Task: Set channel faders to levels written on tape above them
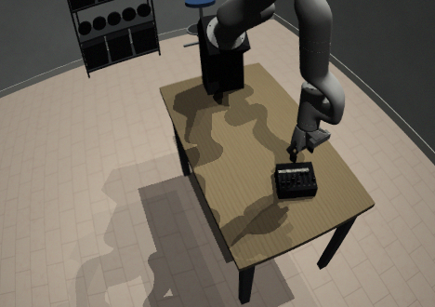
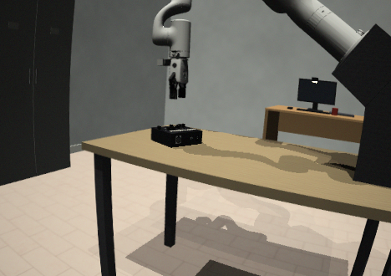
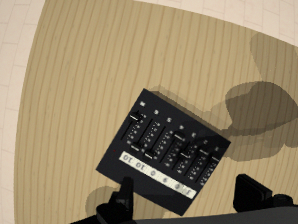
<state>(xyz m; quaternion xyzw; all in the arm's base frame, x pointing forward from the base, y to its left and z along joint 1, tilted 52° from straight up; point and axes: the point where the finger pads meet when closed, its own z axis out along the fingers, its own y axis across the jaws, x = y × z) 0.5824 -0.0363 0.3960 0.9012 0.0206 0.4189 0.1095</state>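
Now: hand 10 mm past the fader cap, 70 mm to the left of it and 130 mm above it. The rest, counted from my hand: master fader: 60 mm ahead, 40 mm to the left, 130 mm below.
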